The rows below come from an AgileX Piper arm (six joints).
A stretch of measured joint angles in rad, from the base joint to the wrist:
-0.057, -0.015, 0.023, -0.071, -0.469, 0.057
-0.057, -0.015, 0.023, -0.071, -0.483, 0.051
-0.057, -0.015, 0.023, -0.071, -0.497, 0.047
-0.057, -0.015, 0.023, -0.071, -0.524, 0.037
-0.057, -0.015, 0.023, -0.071, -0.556, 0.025
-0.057, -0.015, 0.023, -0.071, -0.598, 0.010
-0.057, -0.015, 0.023, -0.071, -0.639, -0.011
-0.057, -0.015, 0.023, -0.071, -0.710, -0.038
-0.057, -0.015, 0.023, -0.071, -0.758, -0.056
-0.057, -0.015, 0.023, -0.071, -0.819, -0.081
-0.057, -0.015, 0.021, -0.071, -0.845, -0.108
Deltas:
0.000, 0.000, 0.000, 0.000, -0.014, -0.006
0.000, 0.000, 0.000, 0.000, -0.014, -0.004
0.000, 0.000, 0.000, 0.000, -0.027, -0.010
0.000, 0.000, 0.000, 0.000, -0.032, -0.012
0.000, 0.000, 0.000, 0.000, -0.042, -0.015
0.000, 0.000, 0.000, 0.000, -0.041, -0.021
0.000, 0.000, 0.000, 0.000, -0.071, -0.027
0.000, 0.000, 0.000, 0.000, -0.048, -0.018
0.000, 0.000, 0.000, 0.000, -0.061, -0.025
0.000, 0.000, -0.002, 0.000, -0.026, -0.027

